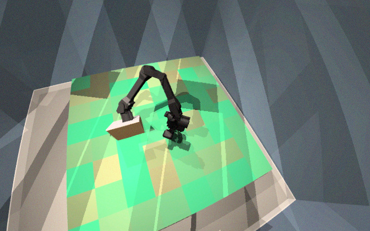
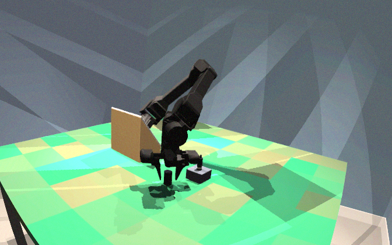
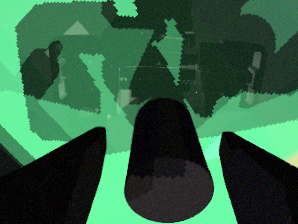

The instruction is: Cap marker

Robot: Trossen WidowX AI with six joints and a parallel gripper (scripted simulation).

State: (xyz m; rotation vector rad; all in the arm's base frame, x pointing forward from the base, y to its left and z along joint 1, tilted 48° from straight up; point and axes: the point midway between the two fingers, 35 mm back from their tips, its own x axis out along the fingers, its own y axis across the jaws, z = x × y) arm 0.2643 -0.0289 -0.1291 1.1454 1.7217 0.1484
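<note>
My gripper tip is 40 mm short of the grey holder block and 120 mm to the right of it. The rest, counted from my gripper tip: dark cap: 10 mm above.
</note>
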